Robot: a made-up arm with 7 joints.
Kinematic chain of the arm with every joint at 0, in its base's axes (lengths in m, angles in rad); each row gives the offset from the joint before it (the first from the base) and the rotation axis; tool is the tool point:
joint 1: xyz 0 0.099 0 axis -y
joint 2: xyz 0 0.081 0 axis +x
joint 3: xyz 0 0 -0.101 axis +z
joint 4: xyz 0 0 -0.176 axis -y
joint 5: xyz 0 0 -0.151 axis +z
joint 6: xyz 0 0 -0.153 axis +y
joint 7: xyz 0 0 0 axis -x
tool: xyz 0 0 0
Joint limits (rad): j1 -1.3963..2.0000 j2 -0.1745..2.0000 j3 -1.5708..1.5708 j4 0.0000..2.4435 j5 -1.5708..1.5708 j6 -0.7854..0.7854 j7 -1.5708..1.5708
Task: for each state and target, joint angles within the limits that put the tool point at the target. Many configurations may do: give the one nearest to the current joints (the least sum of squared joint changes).
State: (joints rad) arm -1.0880 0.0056 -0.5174 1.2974 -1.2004 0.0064 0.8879
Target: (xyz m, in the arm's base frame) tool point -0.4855 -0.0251 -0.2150
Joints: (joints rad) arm -1.2413 -0.1745 -1.1724 0.4040 -1.2004 0.0064 0.8879
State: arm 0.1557 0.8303 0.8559 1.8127 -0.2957 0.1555 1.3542
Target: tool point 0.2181 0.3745 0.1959
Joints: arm 0.0135 1.5739 0.7168 1.8436 -0.2957 0.1555 1.3542
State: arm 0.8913 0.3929 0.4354 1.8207 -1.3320 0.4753 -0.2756
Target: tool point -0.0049 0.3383 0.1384
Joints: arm 1.2066 0.6414 0.8949 2.4063 -1.3320 0.4753 -0.2756
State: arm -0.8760 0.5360 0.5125 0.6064 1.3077 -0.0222 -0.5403
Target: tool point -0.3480 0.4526 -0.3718
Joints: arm -0.8647 0.4396 0.5020 0.2159 1.3077 -0.0222 -0.5403
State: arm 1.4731 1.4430 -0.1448 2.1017 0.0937 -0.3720 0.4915
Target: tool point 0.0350 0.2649 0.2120
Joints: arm 1.6484 1.8422 -0.3332 2.3287 0.0937 -0.3720 0.4915
